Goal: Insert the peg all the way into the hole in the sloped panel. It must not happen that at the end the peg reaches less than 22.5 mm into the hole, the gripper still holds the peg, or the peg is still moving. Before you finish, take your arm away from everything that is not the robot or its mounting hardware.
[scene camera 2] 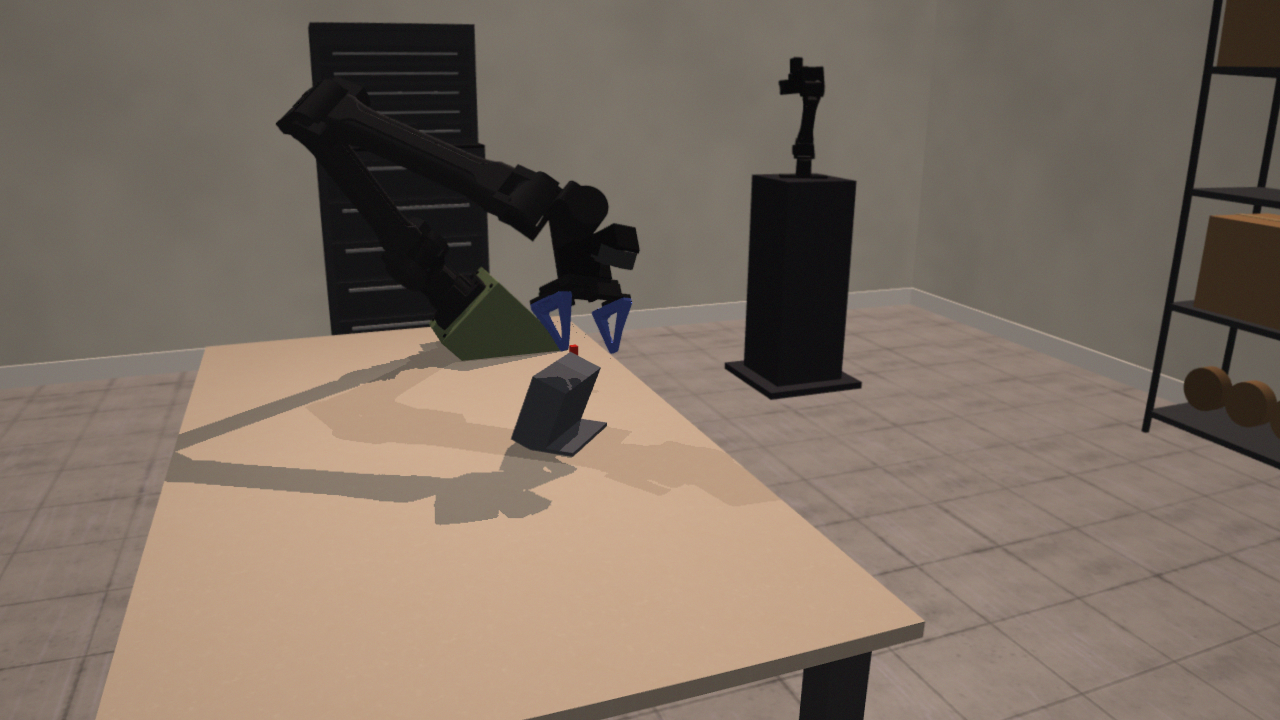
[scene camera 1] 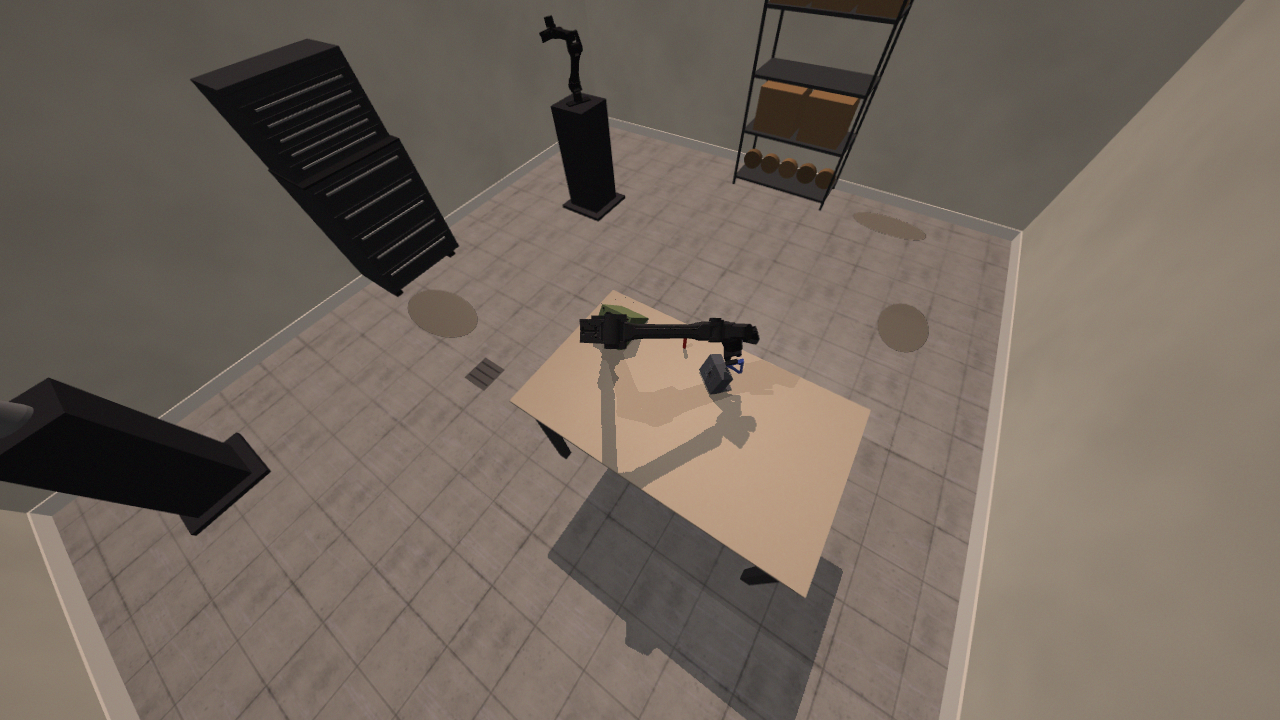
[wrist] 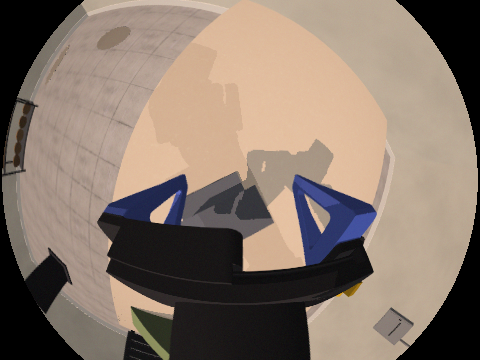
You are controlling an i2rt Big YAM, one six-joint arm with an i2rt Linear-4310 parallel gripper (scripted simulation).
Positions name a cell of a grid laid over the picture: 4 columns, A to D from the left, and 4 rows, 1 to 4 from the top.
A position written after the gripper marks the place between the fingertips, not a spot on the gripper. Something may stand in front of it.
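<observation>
The gripper (scene camera 2: B2) is visible in the scene, and the wrist view (wrist: C3) shows it too.
</observation>
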